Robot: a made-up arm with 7 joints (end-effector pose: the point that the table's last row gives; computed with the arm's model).
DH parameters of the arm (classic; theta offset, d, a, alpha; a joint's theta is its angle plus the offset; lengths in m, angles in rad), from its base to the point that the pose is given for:
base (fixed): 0 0 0 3.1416
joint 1: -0.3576 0 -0.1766 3.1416
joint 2: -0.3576 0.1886 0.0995 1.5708
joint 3: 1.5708 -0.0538 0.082 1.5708
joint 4: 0 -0.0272 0.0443 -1.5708
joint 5: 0 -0.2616 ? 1.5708
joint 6: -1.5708 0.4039 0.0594 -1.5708
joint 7: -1.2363 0 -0.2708 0
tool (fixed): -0.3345 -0.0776 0 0
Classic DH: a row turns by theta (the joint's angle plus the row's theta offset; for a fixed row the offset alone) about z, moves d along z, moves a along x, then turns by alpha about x.
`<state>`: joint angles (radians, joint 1 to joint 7).
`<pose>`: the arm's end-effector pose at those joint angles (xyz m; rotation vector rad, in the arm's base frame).
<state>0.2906 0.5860 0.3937 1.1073 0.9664 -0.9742 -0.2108</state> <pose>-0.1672 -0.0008 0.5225 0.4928 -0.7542 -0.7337</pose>
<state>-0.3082 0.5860 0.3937 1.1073 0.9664 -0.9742 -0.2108</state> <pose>-0.1376 -0.0949 0.5225 0.6775 -0.5621 -0.1750</pose>
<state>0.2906 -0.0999 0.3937 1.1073 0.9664 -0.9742 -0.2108</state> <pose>-0.1622 -0.0090 0.5225 0.2240 -0.9323 -1.3688</pose>
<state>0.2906 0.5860 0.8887 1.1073 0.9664 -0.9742 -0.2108</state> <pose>-0.3088 -0.0439 0.4408 0.8132 -1.1461 -0.6808</pose>
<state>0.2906 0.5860 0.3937 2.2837 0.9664 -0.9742 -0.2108</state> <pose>-0.0312 -0.1807 0.3355 1.3935 0.1061 -0.7100</pose>
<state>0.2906 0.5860 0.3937 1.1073 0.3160 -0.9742 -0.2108</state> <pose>-0.1267 0.0752 0.5148 0.3165 -0.4860 -0.1624</pose>
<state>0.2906 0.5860 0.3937 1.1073 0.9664 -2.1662 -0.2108</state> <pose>-0.2123 -0.0745 0.4913 -0.6638 -0.4385 -1.1023</pose>
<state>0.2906 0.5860 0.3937 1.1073 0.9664 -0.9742 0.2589</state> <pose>-0.1767 -0.1206 0.4844 0.2976 -0.8309 -0.2956</pose>
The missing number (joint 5, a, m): 0.0681
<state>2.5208 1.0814 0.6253 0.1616 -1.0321 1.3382 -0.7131</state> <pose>0.5396 0.0136 0.4521 1.8118 -0.1292 -1.8281</pose>
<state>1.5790 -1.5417 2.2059 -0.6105 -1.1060 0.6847 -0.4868</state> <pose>-0.2379 -0.1840 0.3729 1.2754 1.1510 1.8986</pose>
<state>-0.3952 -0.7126 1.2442 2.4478 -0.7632 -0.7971 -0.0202</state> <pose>-0.2319 -0.1602 0.3570 0.6396 -0.9883 1.3978</pose>
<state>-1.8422 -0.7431 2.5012 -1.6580 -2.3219 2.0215 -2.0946</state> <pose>0.6445 -0.2235 0.2061 -1.1942 -2.4477 0.3725</pose>
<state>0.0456 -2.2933 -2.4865 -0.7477 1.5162 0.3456 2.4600</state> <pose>0.1152 -0.7958 -0.1605 0.2444 -1.2033 0.6496</pose>
